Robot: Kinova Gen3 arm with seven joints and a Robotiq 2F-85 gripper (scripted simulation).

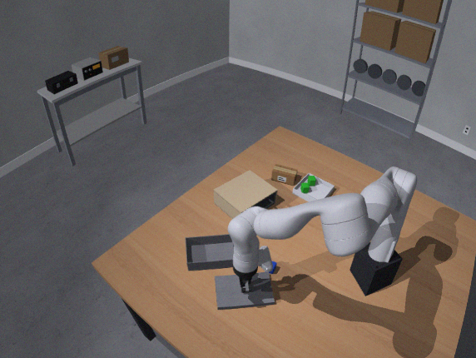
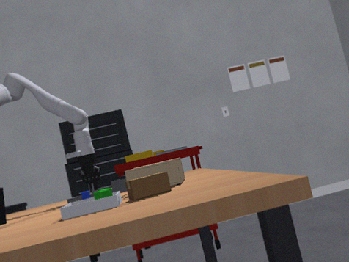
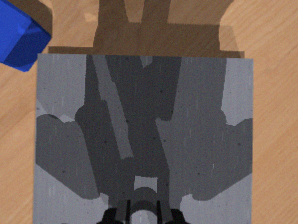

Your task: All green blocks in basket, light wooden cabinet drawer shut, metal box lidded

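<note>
Now: the metal box 19 cm ahead of my hand, 4 cm to the right of it and 1 cm below it. Also, from my hand: grey lid: 3 cm below; drawer: 25 cm ahead, 34 cm to the right; light wooden cabinet: 27 cm ahead, 34 cm to the right.
</note>
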